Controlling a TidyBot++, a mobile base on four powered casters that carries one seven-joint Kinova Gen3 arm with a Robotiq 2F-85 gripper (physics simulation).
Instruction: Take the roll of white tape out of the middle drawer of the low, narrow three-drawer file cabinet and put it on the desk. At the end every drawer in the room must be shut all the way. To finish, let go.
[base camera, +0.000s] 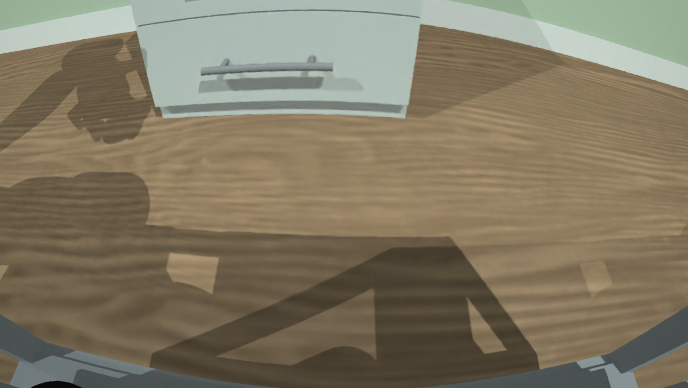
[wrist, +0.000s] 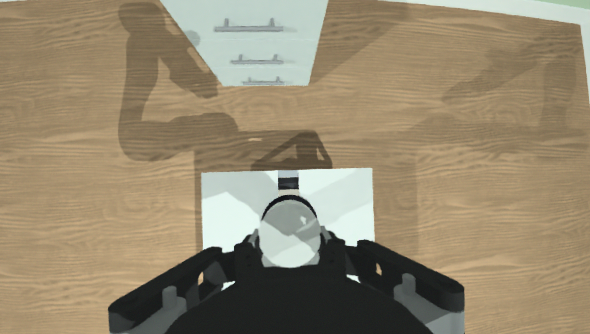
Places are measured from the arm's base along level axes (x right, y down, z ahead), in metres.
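Pixels of known places: gripper, fingertip midpoint: (wrist: 290, 237).
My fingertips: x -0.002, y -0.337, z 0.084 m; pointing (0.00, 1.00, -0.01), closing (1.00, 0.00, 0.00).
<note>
Ahead of a thing's pixels: the offset from my fingertips to its top centre. "pt": to the spot under its first point. Level surfaces: height alone.
In the wrist view my gripper (wrist: 290, 237) is shut on the roll of white tape @(dy -0.025, dx +0.000, dz +0.010 m) (wrist: 289, 235), a pale round roll held between the dark fingers high above the floor. The low, narrow three-drawer file cabinet (wrist: 300, 47) (base camera: 374, 59) stands ahead by the wall. Its three drawer fronts sit flush, each with a grey bar handle; the middle handle @(pt dy +0.493, dx -0.103, dz +0.492 m) (wrist: 257, 60) shows in the wrist view. The base camera shows only the bottom drawer and its handle @(pt dy +0.616, dx -0.089, dz +0.458 m) (base camera: 267, 68). The desk is not in view, and the gripper is not in the base camera view.
My own white base top (wrist: 228, 217) lies right below the gripper. Its grey bumper (base camera: 651, 341) rims the base camera view. Wooden floor @(dy +0.733 m) (base camera: 534, 187) separates the base from the cabinet. A white skirting board and green wall (base camera: 614, 21) run behind the cabinet.
</note>
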